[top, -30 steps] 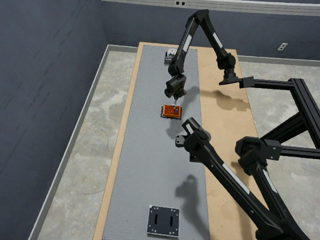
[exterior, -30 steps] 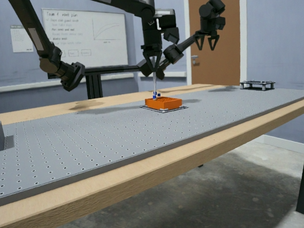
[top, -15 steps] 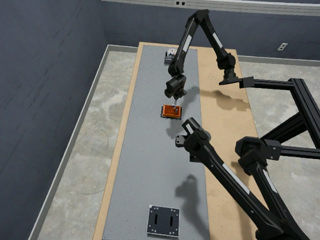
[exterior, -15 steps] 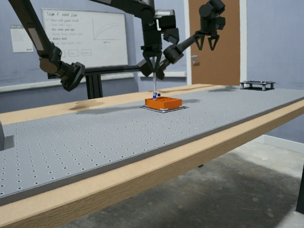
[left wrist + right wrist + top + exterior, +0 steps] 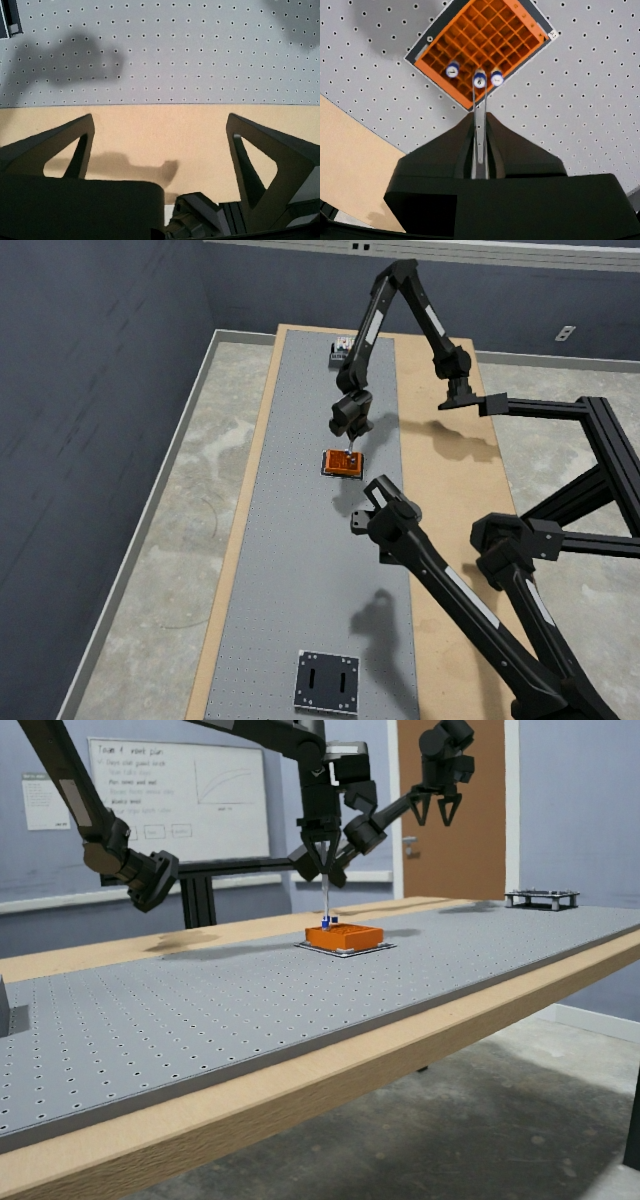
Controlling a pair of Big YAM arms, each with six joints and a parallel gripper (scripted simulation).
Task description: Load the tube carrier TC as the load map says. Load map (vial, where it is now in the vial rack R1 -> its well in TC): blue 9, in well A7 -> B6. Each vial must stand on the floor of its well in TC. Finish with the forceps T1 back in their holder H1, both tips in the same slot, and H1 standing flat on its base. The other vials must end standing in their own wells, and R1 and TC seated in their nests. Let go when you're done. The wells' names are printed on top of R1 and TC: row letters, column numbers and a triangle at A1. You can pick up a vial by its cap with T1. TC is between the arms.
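The orange tube carrier is 20 mm ahead of my right hand, 20 mm to the left of it and 120 mm below it. Round my right hand: grey holder H1 (10 mm ahead, 540 mm to the right, 130 mm below).
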